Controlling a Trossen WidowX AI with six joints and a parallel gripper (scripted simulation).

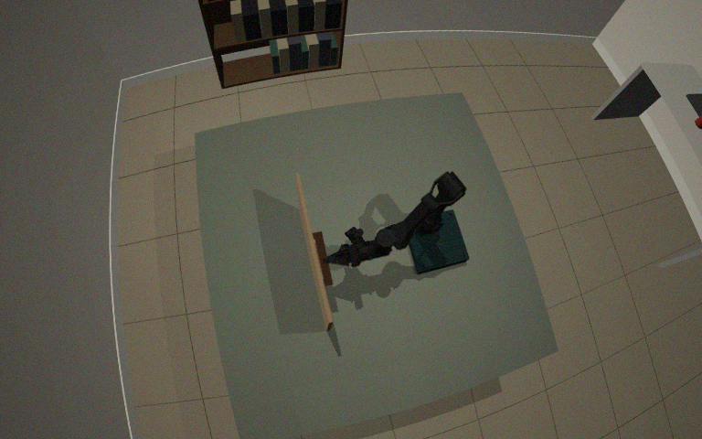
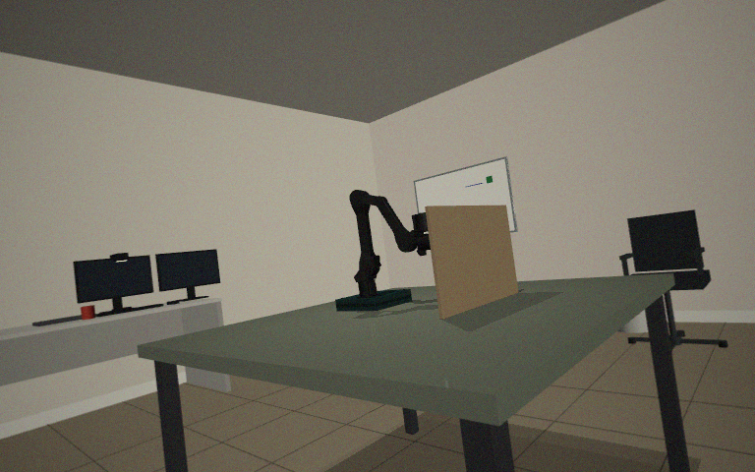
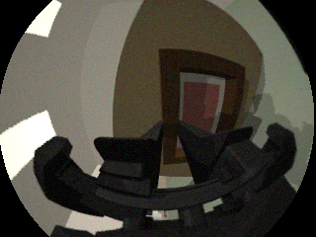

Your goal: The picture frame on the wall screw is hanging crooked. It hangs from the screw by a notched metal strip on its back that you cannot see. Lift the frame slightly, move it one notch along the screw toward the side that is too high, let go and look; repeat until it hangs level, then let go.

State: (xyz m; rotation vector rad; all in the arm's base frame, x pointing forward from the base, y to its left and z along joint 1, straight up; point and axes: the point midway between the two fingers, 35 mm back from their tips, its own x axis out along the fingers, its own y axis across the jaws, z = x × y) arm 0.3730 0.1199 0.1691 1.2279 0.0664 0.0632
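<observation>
Now: gripper tip 5 cm above the brown picture frame, 2 cm to the left of it and 1 cm short of it. The rest, counted from my gripper tip: tan wall board 6 cm below, 3 cm to the right, 2 cm ahead.
</observation>
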